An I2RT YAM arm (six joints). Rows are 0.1 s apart.
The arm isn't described. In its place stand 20 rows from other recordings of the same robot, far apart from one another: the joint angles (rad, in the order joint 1, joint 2, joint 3, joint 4, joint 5, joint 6), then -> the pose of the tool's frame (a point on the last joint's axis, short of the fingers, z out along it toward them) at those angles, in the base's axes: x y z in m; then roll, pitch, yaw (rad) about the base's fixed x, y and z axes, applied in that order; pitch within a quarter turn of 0, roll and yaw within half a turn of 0.
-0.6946 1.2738 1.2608 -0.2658 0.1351 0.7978 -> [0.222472, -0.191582, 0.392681, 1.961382, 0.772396, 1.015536]
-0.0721 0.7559 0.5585 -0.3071 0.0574 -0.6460 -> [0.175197, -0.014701, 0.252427, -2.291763, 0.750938, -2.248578]
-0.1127 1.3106 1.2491 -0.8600 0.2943 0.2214 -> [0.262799, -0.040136, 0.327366, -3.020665, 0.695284, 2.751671]
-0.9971 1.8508 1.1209 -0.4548 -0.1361 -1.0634 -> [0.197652, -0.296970, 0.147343, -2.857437, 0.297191, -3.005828]
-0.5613 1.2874 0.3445 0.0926 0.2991 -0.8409 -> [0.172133, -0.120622, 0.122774, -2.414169, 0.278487, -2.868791]
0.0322 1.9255 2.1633 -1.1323 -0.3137 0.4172 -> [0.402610, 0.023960, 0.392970, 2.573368, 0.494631, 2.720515]
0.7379 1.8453 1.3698 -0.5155 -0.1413 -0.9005 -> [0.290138, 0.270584, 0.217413, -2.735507, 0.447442, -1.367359]
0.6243 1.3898 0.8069 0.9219 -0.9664 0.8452 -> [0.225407, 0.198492, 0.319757, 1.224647, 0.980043, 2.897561]
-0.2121 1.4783 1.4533 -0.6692 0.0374 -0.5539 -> [0.318662, -0.069982, 0.360127, -2.555323, 0.695887, -2.599245]
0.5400 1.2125 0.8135 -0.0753 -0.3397 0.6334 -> [0.227349, 0.150110, 0.271715, 2.156459, 0.677660, 2.883039]
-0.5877 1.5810 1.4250 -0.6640 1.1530 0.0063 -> [0.260235, -0.212474, 0.334028, -1.990998, 0.756551, 2.550378]
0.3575 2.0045 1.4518 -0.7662 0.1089 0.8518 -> [0.374403, 0.135729, 0.169567, 3.019403, 0.245827, 2.618377]
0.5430 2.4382 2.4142 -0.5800 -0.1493 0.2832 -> [0.474652, 0.292645, 0.276341, 2.635730, 0.873652, -3.043513]
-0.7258 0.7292 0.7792 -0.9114 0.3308 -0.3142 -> [0.093272, -0.098227, 0.279873, -2.595944, 0.574389, 2.771414]
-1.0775 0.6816 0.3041 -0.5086 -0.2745 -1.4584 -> [0.071632, -0.112858, 0.161436, -2.460013, 0.283356, -2.561249]
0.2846 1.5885 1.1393 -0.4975 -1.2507 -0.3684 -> [0.298802, 0.122621, 0.255978, 2.036439, 0.965879, -2.656394]
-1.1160 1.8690 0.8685 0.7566 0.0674 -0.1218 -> [0.167679, -0.348370, 0.165569, -2.633889, 1.291459, 2.480815]
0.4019 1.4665 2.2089 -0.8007 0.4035 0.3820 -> [0.225459, 0.080640, 0.579691, 1.722334, 1.207901, 1.710387]
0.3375 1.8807 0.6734 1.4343 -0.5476 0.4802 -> [0.319791, 0.131866, 0.180761, 1.064090, 1.163711, 1.996152]
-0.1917 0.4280 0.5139 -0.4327 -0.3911 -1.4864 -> [0.119708, -0.009409, 0.267535, -1.897875, 0.209923, -1.419874]
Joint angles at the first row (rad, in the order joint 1, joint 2, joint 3, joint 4, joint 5, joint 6):
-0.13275, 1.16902, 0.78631, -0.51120, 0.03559, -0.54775
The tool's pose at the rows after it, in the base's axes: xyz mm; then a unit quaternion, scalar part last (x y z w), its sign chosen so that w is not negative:
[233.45, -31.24, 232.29, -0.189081, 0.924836, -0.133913, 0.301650]
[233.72, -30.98, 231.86, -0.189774, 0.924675, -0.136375, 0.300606]
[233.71, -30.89, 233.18, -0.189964, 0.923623, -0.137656, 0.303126]
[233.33, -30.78, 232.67, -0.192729, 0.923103, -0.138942, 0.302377]
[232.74, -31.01, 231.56, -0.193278, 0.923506, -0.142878, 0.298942]
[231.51, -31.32, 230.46, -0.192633, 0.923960, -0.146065, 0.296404]
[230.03, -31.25, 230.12, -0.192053, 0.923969, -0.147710, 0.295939]
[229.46, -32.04, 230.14, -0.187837, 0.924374, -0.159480, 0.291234]
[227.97, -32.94, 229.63, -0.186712, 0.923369, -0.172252, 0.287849]
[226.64, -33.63, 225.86, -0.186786, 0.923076, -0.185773, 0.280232]
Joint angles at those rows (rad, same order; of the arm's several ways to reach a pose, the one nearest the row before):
-0.12440, 1.17508, 0.77970, -0.50478, 0.05711, -0.54765
-0.12228, 1.17655, 0.77889, -0.50284, 0.06300, -0.54907
-0.12179, 1.17359, 0.78080, -0.50175, 0.06375, -0.54990
-0.12135, 1.17236, 0.77813, -0.50072, 0.06492, -0.55582
-0.12127, 1.17201, 0.77446, -0.50124, 0.07384, -0.55969
-0.12213, 1.16850, 0.76864, -0.50154, 0.08107, -0.56142
-0.12205, 1.16214, 0.76346, -0.50243, 0.08472, -0.56142
-0.12161, 1.16055, 0.76248, -0.50365, 0.11171, -0.56142
-0.12244, 1.15405, 0.75542, -0.49962, 0.13668, -0.56932
-0.12162, 1.15317, 0.74035, -0.48942, 0.16610, -0.57874

